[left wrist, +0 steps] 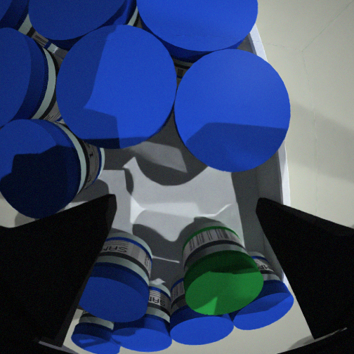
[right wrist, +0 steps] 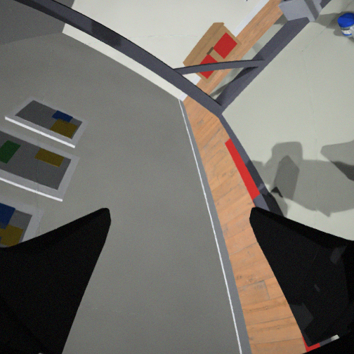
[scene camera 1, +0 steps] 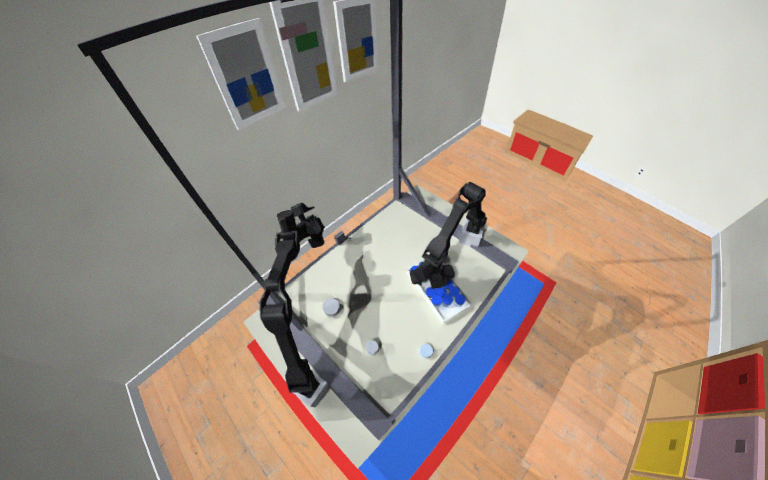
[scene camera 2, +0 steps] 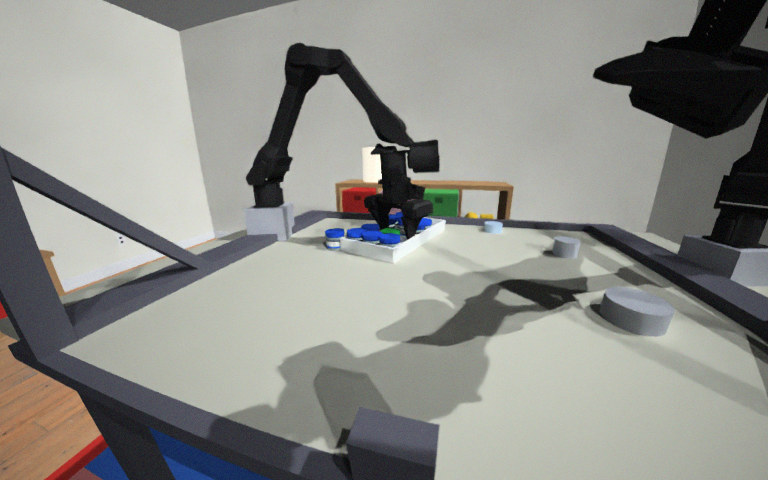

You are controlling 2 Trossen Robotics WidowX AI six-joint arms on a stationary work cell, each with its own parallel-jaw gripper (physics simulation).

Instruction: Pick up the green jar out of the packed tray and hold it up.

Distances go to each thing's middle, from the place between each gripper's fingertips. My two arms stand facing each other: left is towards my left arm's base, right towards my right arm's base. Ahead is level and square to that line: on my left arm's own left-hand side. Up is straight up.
My left gripper is now 40 mm past the green jar (left wrist: 220, 277), 10 mm to the right of it and 10 mm below it. Round my left hand: wide grey cylinder (scene camera 2: 639, 312) 390 mm to the right, 230 mm behind.
The wide grey cylinder is 270 mm below my right hand, 230 mm ahead of it and 180 mm to the right of it. The rest, counted from my right hand: green jar (420 mm ahead, 260 mm below, 220 mm to the left).
